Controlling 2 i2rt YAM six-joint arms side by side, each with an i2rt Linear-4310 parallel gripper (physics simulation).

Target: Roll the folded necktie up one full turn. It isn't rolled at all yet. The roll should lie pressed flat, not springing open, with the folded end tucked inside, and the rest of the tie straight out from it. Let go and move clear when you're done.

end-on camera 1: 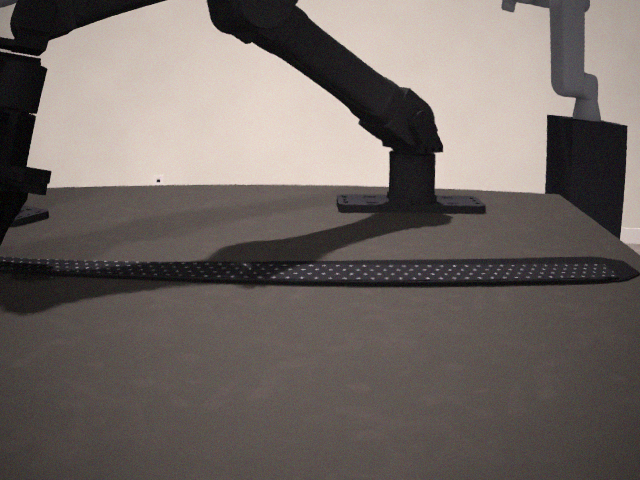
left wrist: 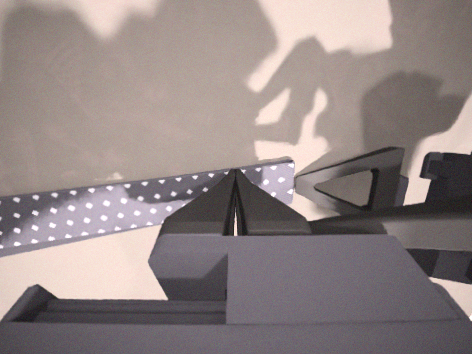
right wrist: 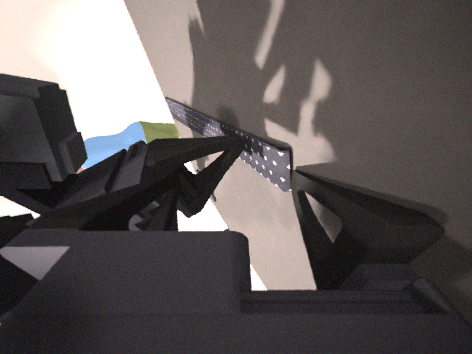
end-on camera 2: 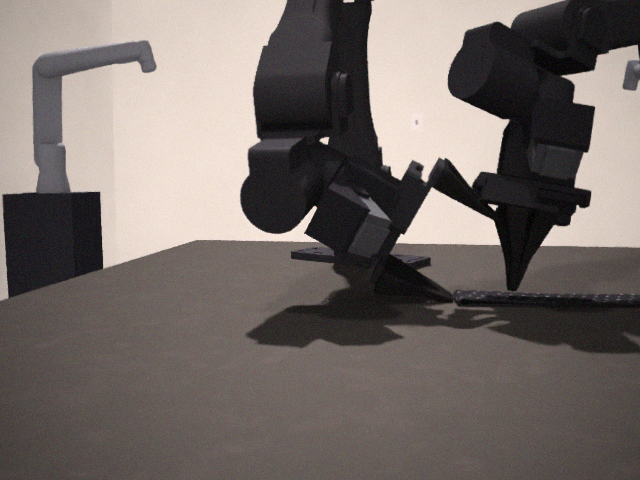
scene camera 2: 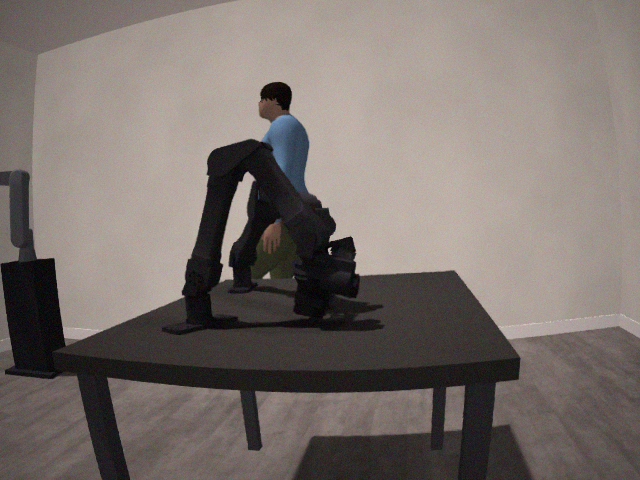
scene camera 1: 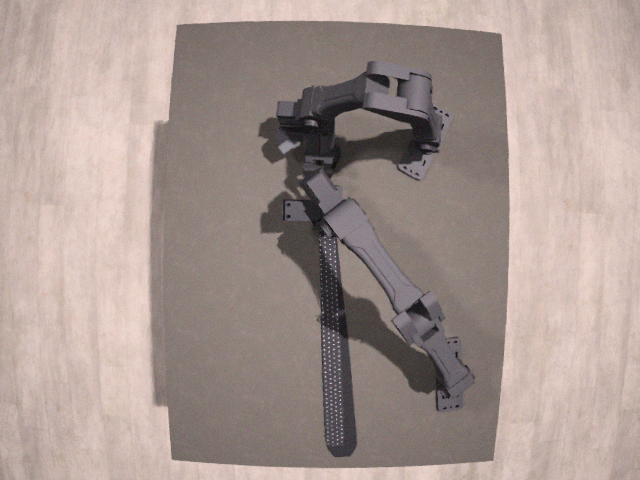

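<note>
The dark necktie with white dots (scene camera 1: 332, 351) (end-on camera 1: 413, 271) (end-on camera 2: 568, 298) (left wrist: 85, 210) (right wrist: 272, 165) lies flat and straight; no curl shows at its squared folded end. My left gripper (end-on camera 2: 512, 288) (left wrist: 235, 176) is shut and empty, its tips pointing down at the tie a short way in from that end; whether they touch it I cannot tell. My right gripper (end-on camera 2: 473, 258) (right wrist: 235, 176) is open and tilted. Its lower fingertip is low at the table, right by the folded end; its other finger is higher, partly hidden beside the left gripper. Scene camera 1 hides both sets of fingertips under the arms.
The two wrists are very close together over the folded end. The arm bases stand toward the right of the table (scene camera 1: 232, 310) in scene camera 1. A person (scene camera 2: 289, 149) stands beyond the table. Another robot arm on a black pedestal (scene camera 2: 33, 315) (end-on camera 2: 51, 242) stands off the table.
</note>
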